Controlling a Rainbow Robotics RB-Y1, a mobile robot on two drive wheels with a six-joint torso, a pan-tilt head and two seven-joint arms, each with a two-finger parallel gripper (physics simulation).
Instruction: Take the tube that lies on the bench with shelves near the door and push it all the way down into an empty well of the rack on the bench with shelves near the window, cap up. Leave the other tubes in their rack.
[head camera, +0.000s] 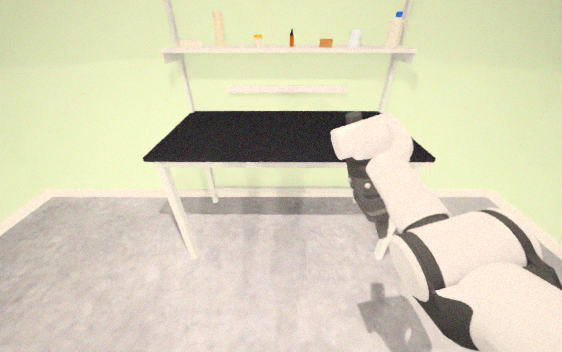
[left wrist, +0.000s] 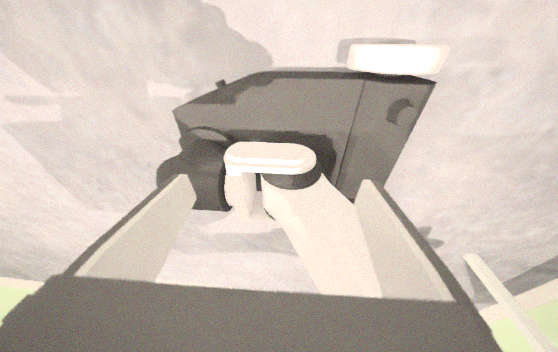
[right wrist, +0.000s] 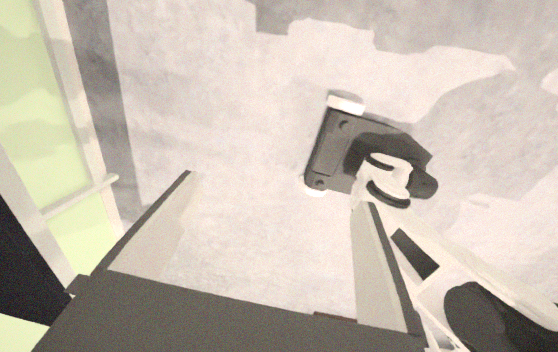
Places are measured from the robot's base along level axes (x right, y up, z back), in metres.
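Pixels of known places: left gripper, fingertip midpoint: (left wrist: 272, 188); right gripper, fingertip midpoint: (head camera: 372, 222) (right wrist: 276, 194).
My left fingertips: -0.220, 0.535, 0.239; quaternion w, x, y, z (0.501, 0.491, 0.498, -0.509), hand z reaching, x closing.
Behind a point stands the place of what it marks, as x, y, z.
The bench (head camera: 260, 137) @(-0.148, 0.915, -1.091) with a black top stands ahead in the head view, and its dark top edge shows at the left of the right wrist view. The tube does not show in any view; the right arm covers part of the bench's right side. The rack does not show. My right gripper (head camera: 382, 230) (right wrist: 276, 194) @(0.239, 1.038, -0.287) is open and empty, pointing down in front of the bench's front edge, below the bench top in the picture. My left gripper (left wrist: 272, 188) @(-0.220, 0.536, 0.239) is open and empty, over the floor and the robot's base.
A shelf (head camera: 290, 50) @(0.029, 1.362, -1.299) above the bench holds several bottles, jars and small boxes. The bench's front legs (head camera: 180, 212) @(-0.670, 0.486, -0.874) stand on the grey floor (head camera: 125, 280) @(-1.119, 0.000, -0.681). The robot's dark base (left wrist: 300, 105) @(-0.168, 0.169, 0.212) (right wrist: 335, 145) @(0.062, 0.191, 0.008) shows below both wrists. A green wall (head camera: 475, 125) @(1.634, 0.784, -1.653) stands behind.
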